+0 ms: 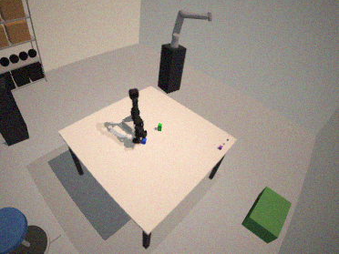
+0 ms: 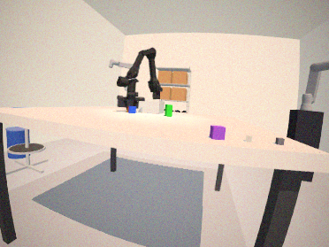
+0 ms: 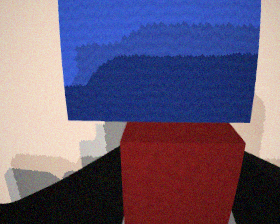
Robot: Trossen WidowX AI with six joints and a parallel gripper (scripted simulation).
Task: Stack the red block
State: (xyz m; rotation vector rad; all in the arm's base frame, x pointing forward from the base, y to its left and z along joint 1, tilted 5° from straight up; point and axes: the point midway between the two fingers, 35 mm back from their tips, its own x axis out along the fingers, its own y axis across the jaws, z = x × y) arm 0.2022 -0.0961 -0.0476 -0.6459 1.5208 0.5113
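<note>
The red block is 10 mm above my gripper tip. From my gripper tip the other things lie so: purple block (620 mm to the left, 500 mm ahead, 10 mm above); then small yellow block (10 mm to the right); then blue block (40 mm to the left, 30 mm ahead, 10 mm above).
</note>
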